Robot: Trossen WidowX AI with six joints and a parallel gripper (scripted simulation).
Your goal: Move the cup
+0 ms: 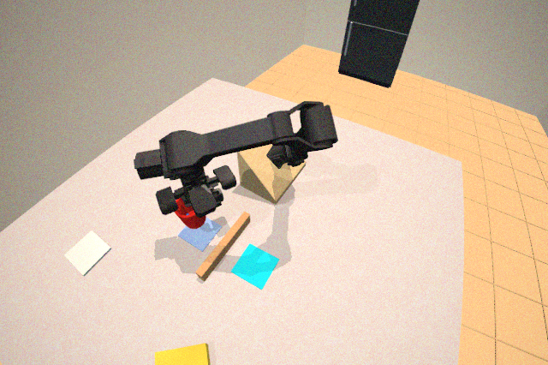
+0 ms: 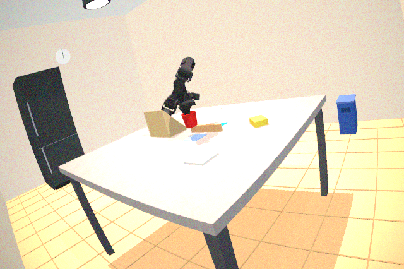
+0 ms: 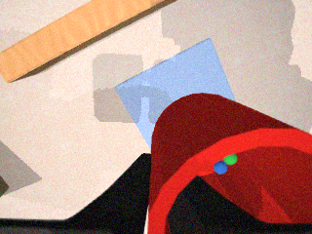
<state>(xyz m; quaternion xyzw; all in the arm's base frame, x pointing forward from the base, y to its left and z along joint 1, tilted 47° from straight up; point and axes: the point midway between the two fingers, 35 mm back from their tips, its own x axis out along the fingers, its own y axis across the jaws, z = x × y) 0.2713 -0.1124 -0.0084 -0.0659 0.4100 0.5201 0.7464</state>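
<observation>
Now: the blue marble 40 mm to the right of my gripper tip, 30 mm ahead of it and 20 mm below it. Also, from my gripper tip: red cup (30 mm ahead, 20 mm to the right); then green marble (30 mm to the right, 30 mm ahead, 20 mm below); then light blue pad (110 mm below, 20 mm to the right, 20 mm ahead).
</observation>
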